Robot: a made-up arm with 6 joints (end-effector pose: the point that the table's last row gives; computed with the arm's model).
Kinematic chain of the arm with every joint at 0, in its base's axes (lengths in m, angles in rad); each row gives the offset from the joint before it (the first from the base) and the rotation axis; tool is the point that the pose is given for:
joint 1: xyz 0 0 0.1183 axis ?
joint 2: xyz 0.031 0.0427 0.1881 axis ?
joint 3: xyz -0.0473 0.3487 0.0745 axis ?
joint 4: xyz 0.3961 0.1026 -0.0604 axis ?
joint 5: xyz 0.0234 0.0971 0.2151 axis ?
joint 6: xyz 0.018 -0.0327 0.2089 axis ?
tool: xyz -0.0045 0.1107 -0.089
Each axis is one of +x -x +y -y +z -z.
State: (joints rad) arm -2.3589 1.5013 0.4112 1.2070 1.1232 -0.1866
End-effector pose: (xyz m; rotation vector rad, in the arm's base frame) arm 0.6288 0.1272 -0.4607 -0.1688 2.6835 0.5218
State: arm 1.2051 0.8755 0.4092 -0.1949 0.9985 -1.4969
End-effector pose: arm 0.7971 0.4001 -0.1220 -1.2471 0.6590 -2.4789
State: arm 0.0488 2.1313 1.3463 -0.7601 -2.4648 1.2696
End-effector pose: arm 0.1438 -0.6003 0.2940 -0.0187 -1.1939 -2.7634
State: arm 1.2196 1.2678 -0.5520 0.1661 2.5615 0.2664
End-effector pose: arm 0.6399 0.2752 0.4449 -2.5662 0.8629 -1.4724
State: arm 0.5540 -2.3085 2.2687 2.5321 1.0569 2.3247
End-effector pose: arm -0.7906 0.1107 0.4295 0.3103 2.6212 0.6447
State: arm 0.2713 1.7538 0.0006 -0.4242 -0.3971 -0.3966
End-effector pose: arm 0.5280 -0.1920 0.7591 0.3488 -0.0927 -1.2005
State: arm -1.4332 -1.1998 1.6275 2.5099 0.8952 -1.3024
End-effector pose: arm -0.2946 -0.2491 0.9294 2.0087 0.9820 -1.1484
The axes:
joint 1: -x
joint 2: -z
joint 3: -x
joint 4: -z
joint 5: -x
joint 6: -y

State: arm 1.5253 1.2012 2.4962 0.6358 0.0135 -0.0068
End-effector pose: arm 0.5178 -0.1032 0.4005 1.9068 -0.0435 0.8906
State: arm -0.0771 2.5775 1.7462 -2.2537 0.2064 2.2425
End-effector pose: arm 0.3351 -0.6362 0.2164 0.4426 -0.8236 -1.0709
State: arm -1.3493 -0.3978 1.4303 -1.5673 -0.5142 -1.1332
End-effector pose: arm 0.0088 -0.0697 0.9460 -0.8994 1.0314 1.4587
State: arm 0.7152 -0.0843 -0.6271 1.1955 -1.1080 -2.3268
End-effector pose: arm 0.2491 0.5925 0.3854 1.3566 1.3484 0.4443
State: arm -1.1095 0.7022 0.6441 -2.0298 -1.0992 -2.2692
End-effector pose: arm 0.8052 -0.3019 0.5498 0.7675 -1.4277 -2.4256
